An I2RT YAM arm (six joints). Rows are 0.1 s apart.
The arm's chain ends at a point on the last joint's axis. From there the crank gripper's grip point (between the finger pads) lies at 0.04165 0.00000 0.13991 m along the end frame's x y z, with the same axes.
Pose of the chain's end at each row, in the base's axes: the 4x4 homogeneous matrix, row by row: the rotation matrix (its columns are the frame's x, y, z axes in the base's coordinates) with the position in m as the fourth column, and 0 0 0 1 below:
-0.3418, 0.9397, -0.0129, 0.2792; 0.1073, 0.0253, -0.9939, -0.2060; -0.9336, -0.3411, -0.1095, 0.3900; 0, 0, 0, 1
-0.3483, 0.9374, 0.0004, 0.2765; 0.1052, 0.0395, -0.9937, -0.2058; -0.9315, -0.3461, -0.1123, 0.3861; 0, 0, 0, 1
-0.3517, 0.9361, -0.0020, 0.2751; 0.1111, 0.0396, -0.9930, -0.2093; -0.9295, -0.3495, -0.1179, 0.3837; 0, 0, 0, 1
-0.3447, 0.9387, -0.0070, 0.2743; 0.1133, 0.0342, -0.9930, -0.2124; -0.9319, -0.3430, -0.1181, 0.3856; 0, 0, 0, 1
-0.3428, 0.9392, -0.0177, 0.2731; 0.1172, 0.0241, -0.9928, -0.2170; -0.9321, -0.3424, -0.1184, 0.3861; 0, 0, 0, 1
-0.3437, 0.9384, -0.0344, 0.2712; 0.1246, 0.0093, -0.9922, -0.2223; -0.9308, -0.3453, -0.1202, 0.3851; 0, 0, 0, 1
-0.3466, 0.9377, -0.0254, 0.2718; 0.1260, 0.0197, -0.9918, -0.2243; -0.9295, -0.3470, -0.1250, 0.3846; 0, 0, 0, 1
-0.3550, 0.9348, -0.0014, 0.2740; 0.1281, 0.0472, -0.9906, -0.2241; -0.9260, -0.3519, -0.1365, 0.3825; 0, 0, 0, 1
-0.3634, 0.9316, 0.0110, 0.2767; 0.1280, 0.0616, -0.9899, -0.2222; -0.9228, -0.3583, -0.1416, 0.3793; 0, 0, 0, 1
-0.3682, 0.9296, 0.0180, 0.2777; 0.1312, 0.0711, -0.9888, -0.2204; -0.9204, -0.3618, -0.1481, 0.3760; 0, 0, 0, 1
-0.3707, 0.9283, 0.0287, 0.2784; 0.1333, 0.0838, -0.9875, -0.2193; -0.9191, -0.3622, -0.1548, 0.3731; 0, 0, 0, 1
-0.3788, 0.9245, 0.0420, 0.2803; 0.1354, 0.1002, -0.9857, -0.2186; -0.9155, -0.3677, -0.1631, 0.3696; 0, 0, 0, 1
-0.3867, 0.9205, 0.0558, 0.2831; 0.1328, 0.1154, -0.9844, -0.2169; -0.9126, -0.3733, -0.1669, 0.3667; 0, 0, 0, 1
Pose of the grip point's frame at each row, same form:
-0.3418, 0.9397, -0.0129, 0.2632; 0.1073, 0.0253, -0.9939, -0.3406; -0.9336, -0.3411, -0.1095, 0.3358; 0, 0, 0, 1
-0.3483, 0.9374, 0.0004, 0.2620; 0.1052, 0.0395, -0.9937, -0.3404; -0.9315, -0.3461, -0.1123, 0.3316; 0, 0, 0, 1
-0.3517, 0.9361, -0.0020, 0.2602; 0.1111, 0.0396, -0.9930, -0.3436; -0.9295, -0.3495, -0.1179, 0.3285; 0, 0, 0, 1
-0.3447, 0.9387, -0.0070, 0.2590; 0.1133, 0.0342, -0.9930, -0.3466; -0.9319, -0.3430, -0.1181, 0.3303; 0, 0, 0, 1
-0.3428, 0.9392, -0.0177, 0.2563; 0.1172, 0.0241, -0.9928, -0.3510; -0.9321, -0.3424, -0.1184, 0.3307; 0, 0, 0, 1
-0.3437, 0.9384, -0.0344, 0.2521; 0.1246, 0.0093, -0.9922, -0.3559; -0.9308, -0.3453, -0.1202, 0.3295; 0, 0, 0, 1
-0.3466, 0.9377, -0.0254, 0.2538; 0.1260, 0.0197, -0.9918, -0.3578; -0.9295, -0.3470, -0.1250, 0.3284; 0, 0, 0, 1
-0.3550, 0.9348, -0.0014, 0.2590; 0.1281, 0.0472, -0.9906, -0.3574; -0.9260, -0.3519, -0.1365, 0.3248; 0, 0, 0, 1
-0.3634, 0.9316, 0.0110, 0.2631; 0.1280, 0.0616, -0.9899, -0.3554; -0.9228, -0.3583, -0.1416, 0.3211; 0, 0, 0, 1
-0.3682, 0.9296, 0.0180, 0.2649; 0.1312, 0.0711, -0.9888, -0.3533; -0.9204, -0.3618, -0.1481, 0.3169; 0, 0, 0, 1
-0.3707, 0.9283, 0.0287, 0.2670; 0.1333, 0.0838, -0.9875, -0.3519; -0.9191, -0.3622, -0.1548, 0.3132; 0, 0, 0, 1
-0.3788, 0.9245, 0.0420, 0.2704; 0.1354, 0.1002, -0.9857, -0.3509; -0.9155, -0.3677, -0.1631, 0.3087; 0, 0, 0, 1
-0.3867, 0.9205, 0.0558, 0.2748; 0.1328, 0.1154, -0.9844, -0.3491; -0.9126, -0.3733, -0.1669, 0.3053; 0, 0, 0, 1

